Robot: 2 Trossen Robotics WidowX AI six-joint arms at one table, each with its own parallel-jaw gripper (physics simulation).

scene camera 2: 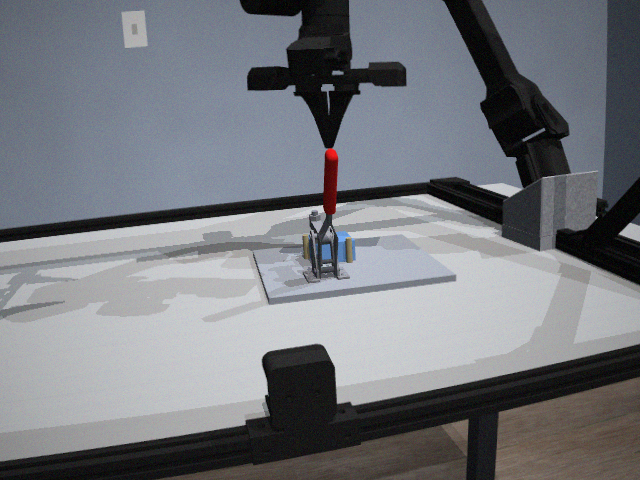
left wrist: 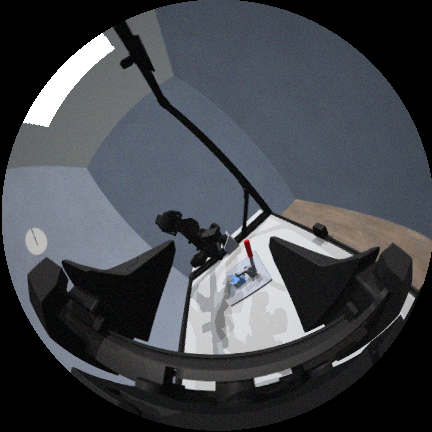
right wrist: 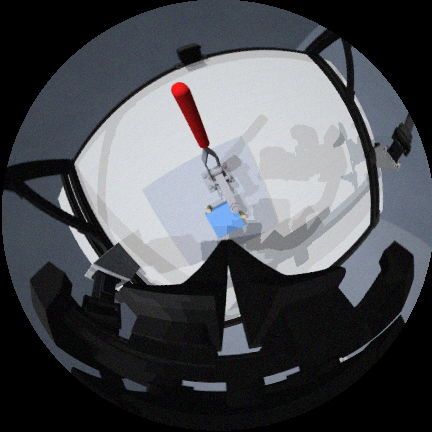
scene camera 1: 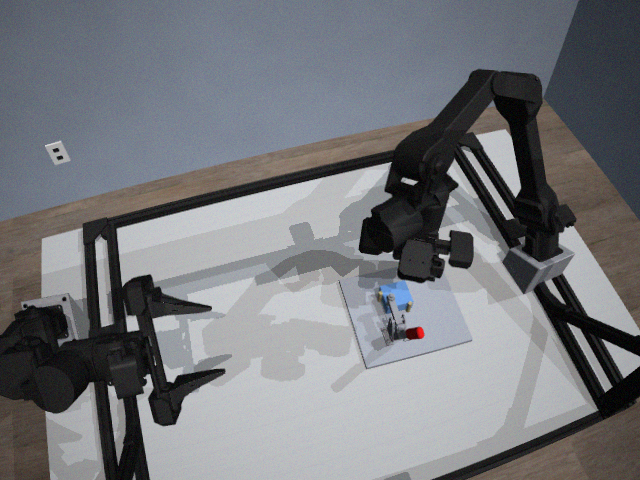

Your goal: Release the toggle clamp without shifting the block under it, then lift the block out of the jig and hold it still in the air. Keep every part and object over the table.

Path:
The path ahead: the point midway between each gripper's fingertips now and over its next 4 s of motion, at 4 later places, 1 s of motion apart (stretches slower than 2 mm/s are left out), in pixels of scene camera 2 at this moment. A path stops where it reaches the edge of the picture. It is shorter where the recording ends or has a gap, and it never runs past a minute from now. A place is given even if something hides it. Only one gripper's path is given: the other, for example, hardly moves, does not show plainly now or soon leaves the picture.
My right gripper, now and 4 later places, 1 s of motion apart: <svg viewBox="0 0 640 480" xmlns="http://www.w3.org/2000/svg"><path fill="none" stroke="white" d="M329 148L335 228L332 246L326 249L328 244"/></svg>

